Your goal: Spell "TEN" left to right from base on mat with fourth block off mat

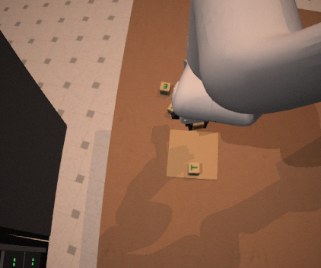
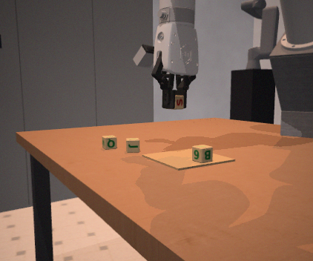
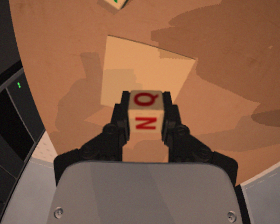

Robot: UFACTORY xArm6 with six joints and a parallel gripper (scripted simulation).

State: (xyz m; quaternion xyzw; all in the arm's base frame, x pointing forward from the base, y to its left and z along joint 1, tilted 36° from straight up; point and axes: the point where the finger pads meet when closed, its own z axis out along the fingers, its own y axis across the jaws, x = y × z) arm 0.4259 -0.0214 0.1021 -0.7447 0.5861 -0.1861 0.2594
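Now: hand 50 mm to the right of the tan mat and 120 mm above it. Round my hand: X block 70 mm ahead, 80 mm to the right, 110 mm below; then E block 100 mm ahead, 150 mm to the right, 110 mm below; then T block 10 mm behind, 90 mm to the left, 110 mm below.
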